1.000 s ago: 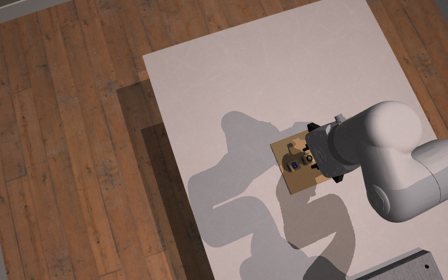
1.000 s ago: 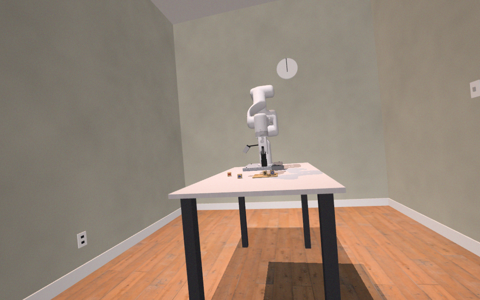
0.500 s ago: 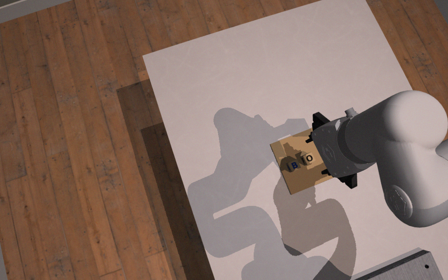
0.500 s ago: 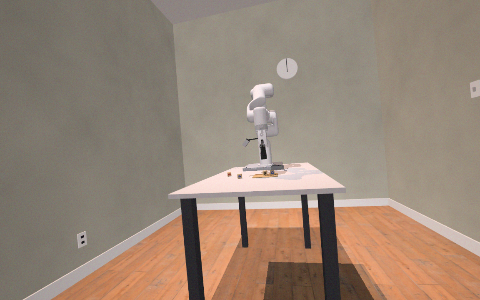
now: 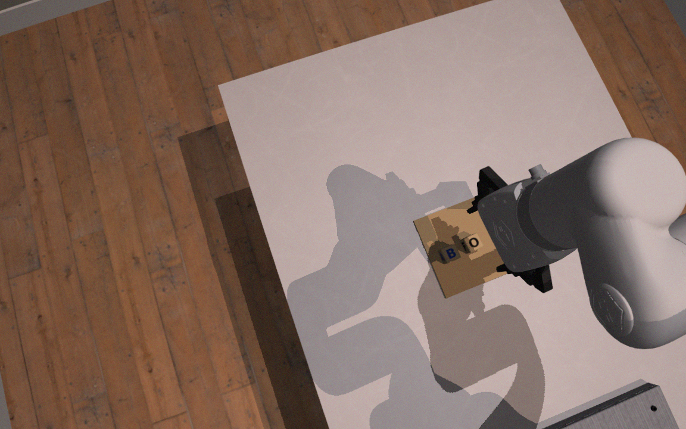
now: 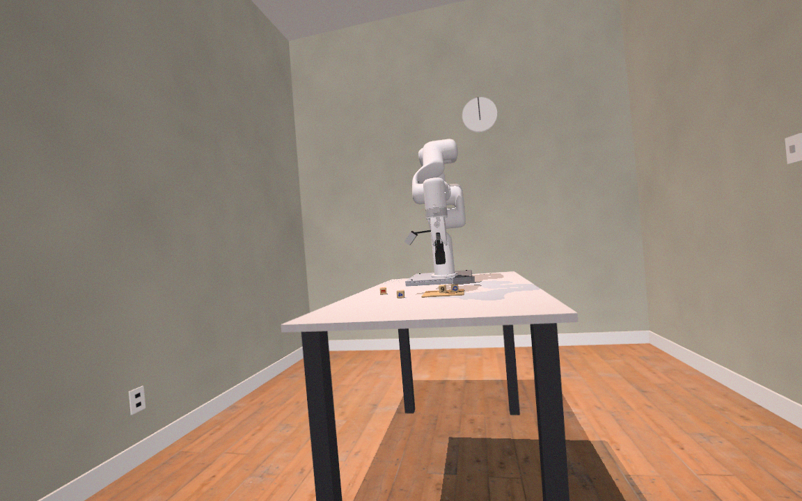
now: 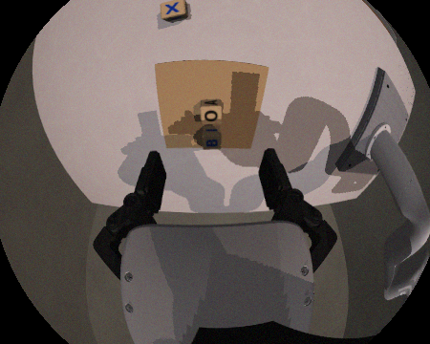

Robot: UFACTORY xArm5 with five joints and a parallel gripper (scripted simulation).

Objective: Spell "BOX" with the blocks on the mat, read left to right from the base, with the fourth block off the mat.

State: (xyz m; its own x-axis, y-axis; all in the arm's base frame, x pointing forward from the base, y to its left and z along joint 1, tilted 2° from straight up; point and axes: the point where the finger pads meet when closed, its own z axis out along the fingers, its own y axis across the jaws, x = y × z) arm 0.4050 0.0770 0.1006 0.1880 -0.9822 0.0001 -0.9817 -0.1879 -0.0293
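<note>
Right now the tan mat is 11 cm below my hand.
</note>
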